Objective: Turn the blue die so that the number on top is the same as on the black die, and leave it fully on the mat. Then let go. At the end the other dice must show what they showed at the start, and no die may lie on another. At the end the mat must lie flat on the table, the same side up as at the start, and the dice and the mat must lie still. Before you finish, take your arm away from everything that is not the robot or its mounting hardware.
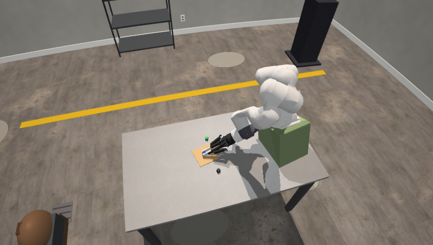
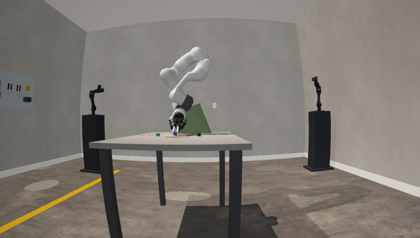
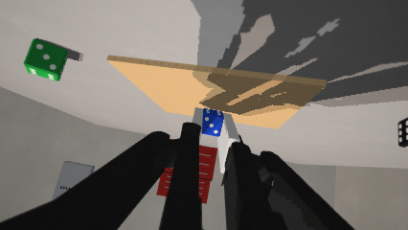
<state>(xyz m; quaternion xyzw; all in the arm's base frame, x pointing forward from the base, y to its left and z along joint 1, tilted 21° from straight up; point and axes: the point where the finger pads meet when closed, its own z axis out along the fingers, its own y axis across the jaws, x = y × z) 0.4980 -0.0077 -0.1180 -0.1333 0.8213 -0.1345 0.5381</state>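
Now: hand 2 cm short of the blue die and 2 cm above it. Round my hand: green die 2 cm behind, 13 cm to the right, 3 cm below; mat 2 cm ahead, 3 cm below; black die 5 cm behind, 14 cm to the left, 3 cm below.
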